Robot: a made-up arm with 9 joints. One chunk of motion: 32 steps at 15 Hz.
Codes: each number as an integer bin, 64 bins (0 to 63) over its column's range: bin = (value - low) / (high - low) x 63, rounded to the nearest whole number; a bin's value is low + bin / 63 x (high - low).
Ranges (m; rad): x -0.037..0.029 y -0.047..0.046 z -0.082..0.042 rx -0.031..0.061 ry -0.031..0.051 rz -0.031..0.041
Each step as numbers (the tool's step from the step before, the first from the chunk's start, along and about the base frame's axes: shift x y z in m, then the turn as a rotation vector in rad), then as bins.
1 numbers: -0.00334 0.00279 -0.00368 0.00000 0.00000 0.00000
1 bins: 32 34 40 21 24 27
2 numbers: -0.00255 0.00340 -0.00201 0.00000 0.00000 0.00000
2 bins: 33 34 41 21 24 27
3 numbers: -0.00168 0.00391 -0.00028 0.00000 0.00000 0.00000
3 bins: 34 34 42 21 24 27
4 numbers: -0.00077 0.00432 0.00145 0.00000 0.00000 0.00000
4 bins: 35 35 42 21 24 27
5 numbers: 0.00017 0.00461 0.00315 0.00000 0.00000 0.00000
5 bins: 35 35 43 21 24 27
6 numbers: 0.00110 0.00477 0.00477 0.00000 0.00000 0.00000
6 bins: 36 35 44 21 24 27
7 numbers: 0.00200 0.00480 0.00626 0.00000 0.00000 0.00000
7 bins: 37 35 45 21 24 27
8 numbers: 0.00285 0.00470 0.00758 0.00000 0.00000 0.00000
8 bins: 38 35 46 21 24 27
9 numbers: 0.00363 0.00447 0.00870 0.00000 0.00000 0.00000
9 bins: 39 35 46 21 24 27
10 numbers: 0.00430 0.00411 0.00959 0.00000 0.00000 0.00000
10 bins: 39 35 47 21 24 27
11 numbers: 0.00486 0.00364 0.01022 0.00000 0.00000 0.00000
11 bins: 40 34 47 21 24 27
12 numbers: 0.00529 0.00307 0.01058 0.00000 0.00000 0.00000
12 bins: 40 34 47 21 24 27
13 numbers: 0.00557 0.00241 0.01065 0.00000 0.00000 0.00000
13 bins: 41 33 47 21 24 27
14 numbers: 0.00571 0.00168 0.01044 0.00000 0.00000 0.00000
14 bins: 41 33 47 21 24 27
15 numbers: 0.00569 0.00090 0.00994 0.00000 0.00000 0.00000
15 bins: 41 32 47 21 24 27
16 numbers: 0.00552 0.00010 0.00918 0.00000 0.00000 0.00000
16 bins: 41 32 46 21 24 27
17 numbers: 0.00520 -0.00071 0.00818 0.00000 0.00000 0.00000
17 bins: 40 31 46 21 24 27
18 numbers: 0.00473 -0.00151 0.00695 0.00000 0.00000 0.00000
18 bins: 40 31 45 21 24 27
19 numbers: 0.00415 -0.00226 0.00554 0.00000 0.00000 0.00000
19 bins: 39 30 44 21 24 27
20 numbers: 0.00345 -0.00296 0.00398 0.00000 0.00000 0.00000
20 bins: 39 30 44 21 24 27
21 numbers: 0.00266 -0.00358 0.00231 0.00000 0.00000 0.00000
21 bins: 38 29 43 21 24 27
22 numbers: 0.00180 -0.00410 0.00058 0.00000 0.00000 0.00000
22 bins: 37 29 42 21 24 27
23 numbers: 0.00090 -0.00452 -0.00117 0.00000 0.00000 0.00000
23 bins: 36 29 41 21 24 27
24 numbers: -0.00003 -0.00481 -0.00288 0.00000 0.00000 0.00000
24 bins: 35 29 40 21 24 27
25 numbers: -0.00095 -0.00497 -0.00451 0.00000 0.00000 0.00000
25 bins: 34 28 39 21 24 27
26 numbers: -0.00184 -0.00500 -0.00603 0.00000 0.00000 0.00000
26 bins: 34 28 39 21 24 27
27 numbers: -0.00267 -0.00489 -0.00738 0.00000 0.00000 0.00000
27 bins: 33 29 38 21 24 27
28 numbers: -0.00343 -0.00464 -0.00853 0.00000 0.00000 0.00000
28 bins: 32 29 37 21 24 27
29 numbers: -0.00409 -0.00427 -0.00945 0.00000 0.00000 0.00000
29 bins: 31 29 37 21 24 27
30 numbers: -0.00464 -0.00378 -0.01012 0.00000 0.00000 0.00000
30 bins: 31 29 37 21 24 27
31 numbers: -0.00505 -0.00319 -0.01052 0.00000 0.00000 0.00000
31 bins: 30 30 36 21 24 27
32 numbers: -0.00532 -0.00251 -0.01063 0.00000 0.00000 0.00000
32 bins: 30 30 36 21 24 27
